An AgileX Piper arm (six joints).
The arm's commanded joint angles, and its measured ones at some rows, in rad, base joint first. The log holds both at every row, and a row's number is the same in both.
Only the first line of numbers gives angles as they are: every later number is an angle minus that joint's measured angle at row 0.
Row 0, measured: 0.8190 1.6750 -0.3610 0.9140 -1.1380 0.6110
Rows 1 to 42, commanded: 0.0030 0.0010 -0.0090 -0.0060 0.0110 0.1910; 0.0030 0.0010 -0.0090 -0.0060 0.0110 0.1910; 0.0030 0.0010 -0.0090 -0.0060 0.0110 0.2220; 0.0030 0.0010 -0.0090 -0.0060 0.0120 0.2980; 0.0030 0.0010 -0.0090 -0.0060 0.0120 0.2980; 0.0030 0.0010 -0.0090 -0.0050 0.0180 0.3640; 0.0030 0.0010 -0.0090 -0.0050 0.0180 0.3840; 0.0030 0.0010 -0.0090 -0.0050 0.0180 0.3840; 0.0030 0.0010 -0.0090 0.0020 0.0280 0.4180; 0.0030 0.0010 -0.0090 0.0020 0.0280 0.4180; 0.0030 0.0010 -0.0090 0.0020 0.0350 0.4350; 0.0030 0.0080 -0.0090 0.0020 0.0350 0.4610; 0.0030 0.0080 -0.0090 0.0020 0.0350 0.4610; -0.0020 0.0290 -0.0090 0.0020 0.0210 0.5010; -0.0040 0.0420 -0.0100 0.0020 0.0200 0.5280; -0.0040 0.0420 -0.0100 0.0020 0.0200 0.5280; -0.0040 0.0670 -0.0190 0.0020 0.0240 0.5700; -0.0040 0.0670 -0.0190 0.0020 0.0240 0.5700; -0.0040 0.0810 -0.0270 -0.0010 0.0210 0.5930; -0.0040 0.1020 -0.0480 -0.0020 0.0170 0.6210; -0.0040 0.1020 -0.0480 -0.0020 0.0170 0.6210; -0.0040 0.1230 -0.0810 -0.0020 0.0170 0.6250; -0.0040 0.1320 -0.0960 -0.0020 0.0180 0.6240; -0.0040 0.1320 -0.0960 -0.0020 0.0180 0.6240; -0.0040 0.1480 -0.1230 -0.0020 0.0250 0.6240; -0.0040 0.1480 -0.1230 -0.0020 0.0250 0.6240; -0.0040 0.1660 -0.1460 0.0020 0.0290 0.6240; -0.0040 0.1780 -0.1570 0.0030 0.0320 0.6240; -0.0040 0.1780 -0.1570 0.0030 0.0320 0.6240; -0.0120 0.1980 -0.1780 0.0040 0.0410 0.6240; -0.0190 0.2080 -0.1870 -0.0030 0.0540 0.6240; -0.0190 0.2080 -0.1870 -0.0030 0.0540 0.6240; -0.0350 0.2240 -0.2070 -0.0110 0.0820 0.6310; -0.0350 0.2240 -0.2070 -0.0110 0.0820 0.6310; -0.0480 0.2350 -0.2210 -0.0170 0.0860 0.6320; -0.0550 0.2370 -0.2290 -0.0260 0.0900 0.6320; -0.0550 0.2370 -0.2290 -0.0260 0.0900 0.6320; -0.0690 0.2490 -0.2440 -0.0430 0.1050 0.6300; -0.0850 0.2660 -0.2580 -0.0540 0.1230 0.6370; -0.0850 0.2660 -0.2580 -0.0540 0.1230 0.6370; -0.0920 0.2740 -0.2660 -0.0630 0.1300 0.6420; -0.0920 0.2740 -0.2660 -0.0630 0.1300 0.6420
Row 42, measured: -0.0710 0.2560 -0.2420 -0.0340 0.1030 0.6270
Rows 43 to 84, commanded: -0.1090 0.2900 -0.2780 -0.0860 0.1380 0.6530; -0.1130 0.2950 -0.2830 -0.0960 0.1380 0.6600; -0.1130 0.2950 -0.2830 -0.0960 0.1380 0.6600; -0.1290 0.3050 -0.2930 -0.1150 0.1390 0.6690; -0.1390 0.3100 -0.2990 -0.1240 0.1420 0.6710; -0.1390 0.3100 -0.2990 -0.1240 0.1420 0.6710; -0.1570 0.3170 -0.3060 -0.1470 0.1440 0.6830; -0.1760 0.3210 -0.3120 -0.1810 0.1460 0.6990; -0.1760 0.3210 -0.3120 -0.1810 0.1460 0.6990; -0.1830 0.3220 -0.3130 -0.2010 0.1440 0.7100; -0.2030 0.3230 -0.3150 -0.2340 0.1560 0.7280; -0.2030 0.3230 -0.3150 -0.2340 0.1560 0.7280; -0.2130 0.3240 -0.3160 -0.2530 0.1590 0.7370; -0.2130 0.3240 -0.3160 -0.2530 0.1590 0.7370; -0.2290 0.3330 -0.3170 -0.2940 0.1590 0.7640; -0.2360 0.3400 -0.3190 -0.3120 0.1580 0.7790; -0.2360 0.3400 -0.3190 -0.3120 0.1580 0.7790; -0.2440 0.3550 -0.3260 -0.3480 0.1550 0.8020; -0.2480 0.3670 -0.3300 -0.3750 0.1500 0.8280; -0.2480 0.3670 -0.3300 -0.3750 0.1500 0.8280; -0.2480 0.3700 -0.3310 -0.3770 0.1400 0.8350; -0.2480 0.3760 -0.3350 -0.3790 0.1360 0.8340; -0.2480 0.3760 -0.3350 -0.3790 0.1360 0.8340; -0.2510 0.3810 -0.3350 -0.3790 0.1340 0.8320; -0.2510 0.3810 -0.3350 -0.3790 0.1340 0.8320; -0.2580 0.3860 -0.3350 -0.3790 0.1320 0.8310; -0.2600 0.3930 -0.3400 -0.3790 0.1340 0.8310; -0.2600 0.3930 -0.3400 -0.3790 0.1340 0.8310; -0.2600 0.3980 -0.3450 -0.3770 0.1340 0.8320; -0.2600 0.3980 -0.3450 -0.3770 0.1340 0.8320; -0.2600 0.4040 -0.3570 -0.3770 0.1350 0.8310; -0.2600 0.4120 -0.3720 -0.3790 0.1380 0.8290; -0.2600 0.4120 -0.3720 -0.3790 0.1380 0.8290; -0.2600 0.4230 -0.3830 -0.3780 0.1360 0.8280; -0.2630 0.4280 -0.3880 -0.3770 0.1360 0.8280; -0.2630 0.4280 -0.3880 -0.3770 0.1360 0.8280; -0.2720 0.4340 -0.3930 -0.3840 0.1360 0.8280; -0.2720 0.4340 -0.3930 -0.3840 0.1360 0.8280; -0.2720 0.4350 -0.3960 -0.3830 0.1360 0.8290; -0.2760 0.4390 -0.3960 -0.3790 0.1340 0.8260; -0.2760 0.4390 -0.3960 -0.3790 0.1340 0.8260; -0.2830 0.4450 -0.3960 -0.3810 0.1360 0.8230
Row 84, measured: -0.2730 0.4410 -0.3840 -0.3700 0.1400 0.8290
